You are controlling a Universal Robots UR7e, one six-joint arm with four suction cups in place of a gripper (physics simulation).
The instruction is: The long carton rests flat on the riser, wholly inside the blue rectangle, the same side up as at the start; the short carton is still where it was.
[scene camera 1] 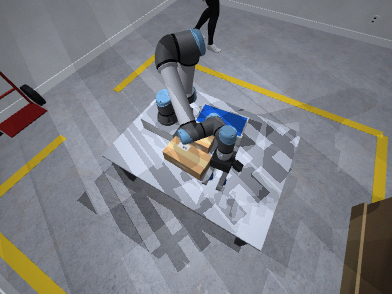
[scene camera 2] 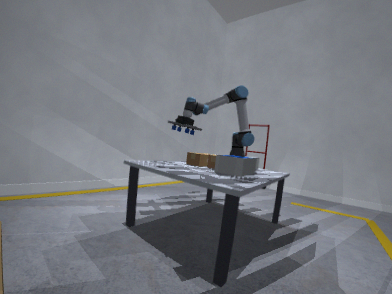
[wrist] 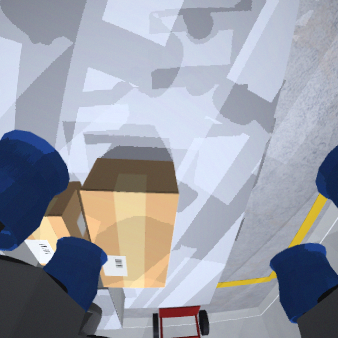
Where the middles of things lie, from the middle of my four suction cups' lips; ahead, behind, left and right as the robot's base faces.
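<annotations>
The long carton (scene camera 1: 192,160) is where I begin: my suction cup is 22 cm above it, 25 cm past it and 8 cm to the right of it. Counting from my suction cup, I find the grey riser (scene camera 2: 240,166) 44 cm to the left, 15 cm behind and 22 cm below. The short carton (wrist: 64,216) is 22 cm below my suction cup as well, 24 cm to the left of it and 22 cm behind it.
</annotations>
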